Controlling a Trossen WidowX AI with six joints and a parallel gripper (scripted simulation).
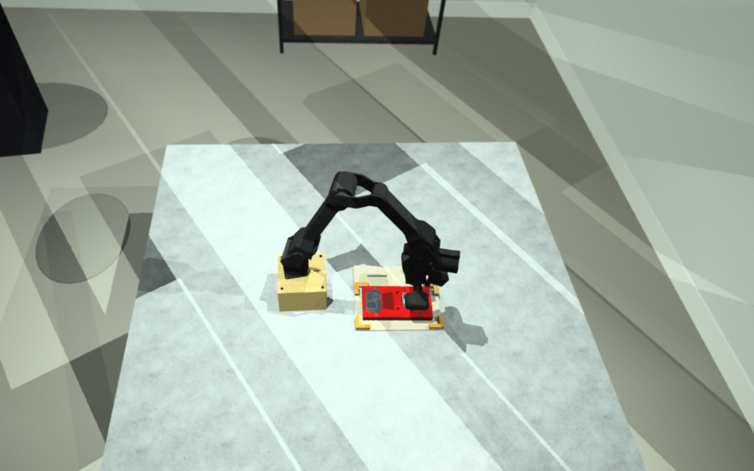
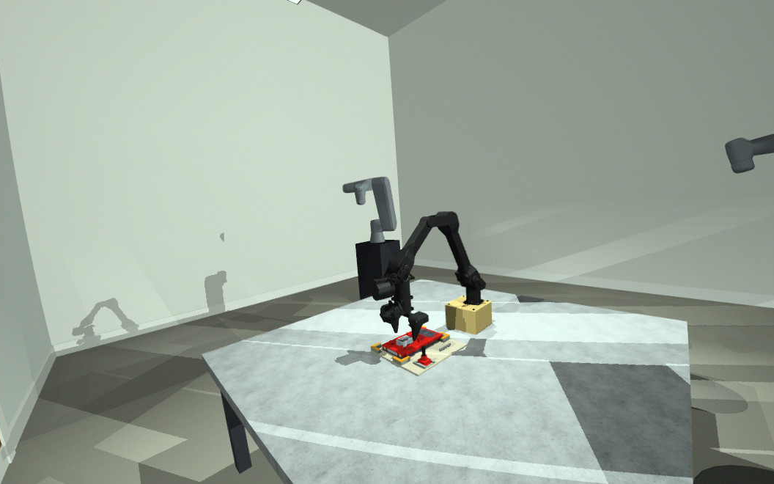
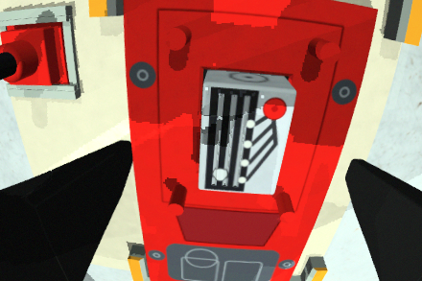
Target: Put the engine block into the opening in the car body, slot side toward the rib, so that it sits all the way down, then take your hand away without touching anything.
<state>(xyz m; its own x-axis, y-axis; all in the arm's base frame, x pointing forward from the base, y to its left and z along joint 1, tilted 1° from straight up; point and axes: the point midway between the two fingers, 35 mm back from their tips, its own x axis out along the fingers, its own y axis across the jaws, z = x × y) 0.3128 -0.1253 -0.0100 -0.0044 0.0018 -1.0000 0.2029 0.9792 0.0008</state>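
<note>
The grey engine block lies 20 mm below my gripper tip.
</note>
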